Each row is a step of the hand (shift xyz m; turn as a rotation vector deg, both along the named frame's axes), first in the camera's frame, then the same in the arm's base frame.
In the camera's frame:
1: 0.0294 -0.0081 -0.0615 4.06 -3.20 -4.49
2: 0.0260 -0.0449 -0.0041 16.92 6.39 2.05
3: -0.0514 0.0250 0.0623 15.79 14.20 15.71
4: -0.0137 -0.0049 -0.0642 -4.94 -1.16 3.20
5: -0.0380 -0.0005 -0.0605 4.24 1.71 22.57
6: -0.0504 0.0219 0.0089 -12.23 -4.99 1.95
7: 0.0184 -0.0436 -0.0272 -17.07 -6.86 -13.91
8: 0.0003 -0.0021 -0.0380 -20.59 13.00 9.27
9: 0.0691 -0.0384 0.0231 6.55 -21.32 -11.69
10: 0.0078 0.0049 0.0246 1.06 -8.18 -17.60
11: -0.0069 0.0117 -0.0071 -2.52 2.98 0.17
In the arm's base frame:
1: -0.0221 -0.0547 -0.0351 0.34 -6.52 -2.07
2: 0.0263 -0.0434 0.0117 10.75 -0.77 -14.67
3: 0.0037 0.0752 0.0385 17.55 13.46 -14.44
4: -0.0530 -0.0377 -0.0100 -0.64 3.05 5.12
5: -0.0675 -0.0231 0.0043 18.27 13.47 3.89
6: -0.0325 0.0398 0.0214 -5.24 2.42 12.04
7: 0.0046 -0.0538 0.0078 -19.11 -6.80 10.97
8: -0.0261 -0.0250 -0.0119 -10.41 22.51 7.98
9: 0.0719 -0.0386 -0.0115 1.80 -24.40 5.97
10: 0.0212 0.0156 0.0001 -9.54 -16.89 -1.30
11: -0.0127 0.0063 -0.0058 -2.33 3.12 -0.29

